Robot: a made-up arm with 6 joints.
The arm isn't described. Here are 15 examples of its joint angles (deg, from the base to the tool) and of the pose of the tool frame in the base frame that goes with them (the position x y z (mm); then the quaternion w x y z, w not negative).
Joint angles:
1: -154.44 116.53 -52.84 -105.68 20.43 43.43
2: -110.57 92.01 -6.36 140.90 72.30 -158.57
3: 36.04 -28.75 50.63 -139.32 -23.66 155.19
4: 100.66 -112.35 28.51 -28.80 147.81 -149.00
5: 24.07 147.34 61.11 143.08 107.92 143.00
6: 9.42 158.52 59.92 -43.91 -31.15 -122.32
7: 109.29 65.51 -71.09 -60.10 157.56 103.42
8: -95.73 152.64 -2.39 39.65 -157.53 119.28
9: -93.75 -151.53 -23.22 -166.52 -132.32 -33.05
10: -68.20 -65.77 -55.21 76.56 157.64 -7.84
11: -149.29 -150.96 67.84 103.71 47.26 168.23
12: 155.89 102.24 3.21 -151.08 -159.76 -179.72
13: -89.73 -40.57 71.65 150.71 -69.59 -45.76
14: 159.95 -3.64 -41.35 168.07 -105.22 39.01
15: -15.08 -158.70 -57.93 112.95 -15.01 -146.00
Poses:
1: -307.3 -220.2 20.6 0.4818 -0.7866 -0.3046 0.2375
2: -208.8 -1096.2 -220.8 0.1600 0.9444 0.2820 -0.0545
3: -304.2 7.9 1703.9 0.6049 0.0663 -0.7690 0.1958
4: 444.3 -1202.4 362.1 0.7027 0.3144 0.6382 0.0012
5: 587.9 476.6 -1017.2 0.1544 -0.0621 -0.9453 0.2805
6: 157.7 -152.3 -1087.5 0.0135 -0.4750 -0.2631 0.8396
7: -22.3 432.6 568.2 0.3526 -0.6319 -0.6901 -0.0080
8: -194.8 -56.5 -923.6 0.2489 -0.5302 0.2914 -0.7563
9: 286.6 739.5 -125.6 0.7308 -0.2382 0.5752 0.2800
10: -229.8 421.5 1085.1 0.4388 -0.5544 -0.5163 0.4832
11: 667.8 329.3 -1056.8 0.5374 -0.8171 0.2042 0.0429
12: -819.5 132.4 -359.7 0.0130 -0.5118 -0.0507 -0.8575
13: 208.6 967.9 1539.4 0.4539 0.2502 0.4011 0.7553
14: -426.9 -98.7 1088.5 0.4379 -0.4108 -0.7301 -0.3262
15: -638.5 270.7 -156.5 0.5575 0.1522 -0.8121 0.0805
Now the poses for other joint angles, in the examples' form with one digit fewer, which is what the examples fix.
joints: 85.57 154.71 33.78 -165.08 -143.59 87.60
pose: -226 140 -987 0.307 0.604 0.470 0.566
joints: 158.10 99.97 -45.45 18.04 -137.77 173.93
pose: -499 451 -188 0.640 -0.124 -0.755 0.077
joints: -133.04 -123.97 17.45 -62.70 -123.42 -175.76
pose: 674 886 254 0.288 0.678 -0.610 -0.291
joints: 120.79 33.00 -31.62 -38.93 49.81 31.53
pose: -162 643 672 0.674 -0.208 0.025 0.708
